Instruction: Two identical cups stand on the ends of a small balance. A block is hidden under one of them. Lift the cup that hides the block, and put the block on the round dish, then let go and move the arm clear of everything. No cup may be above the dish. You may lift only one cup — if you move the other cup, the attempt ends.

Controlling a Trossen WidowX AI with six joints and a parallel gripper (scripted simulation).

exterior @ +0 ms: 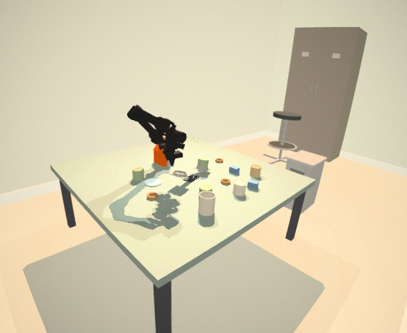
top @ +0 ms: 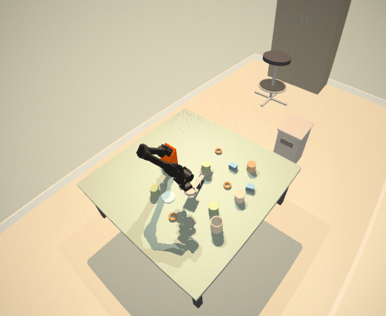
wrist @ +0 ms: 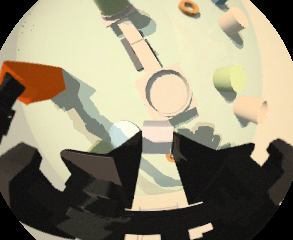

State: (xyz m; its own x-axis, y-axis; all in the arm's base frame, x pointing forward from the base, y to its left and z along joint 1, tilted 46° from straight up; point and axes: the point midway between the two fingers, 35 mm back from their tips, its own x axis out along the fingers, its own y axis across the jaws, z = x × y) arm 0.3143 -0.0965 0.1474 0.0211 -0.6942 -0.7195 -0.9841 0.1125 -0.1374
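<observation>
Right now the round pale blue dish is 13 cm below my gripper tip, 9 cm behind it and 6 cm to the right of it. Also, from my gripper tip: tall beige cup 34 cm ahead, 9 cm below, 3 cm to the right; balance beam 16 cm to the left, 9 cm below; cream cup 33 cm ahead, 26 cm to the left, 10 cm below.
</observation>
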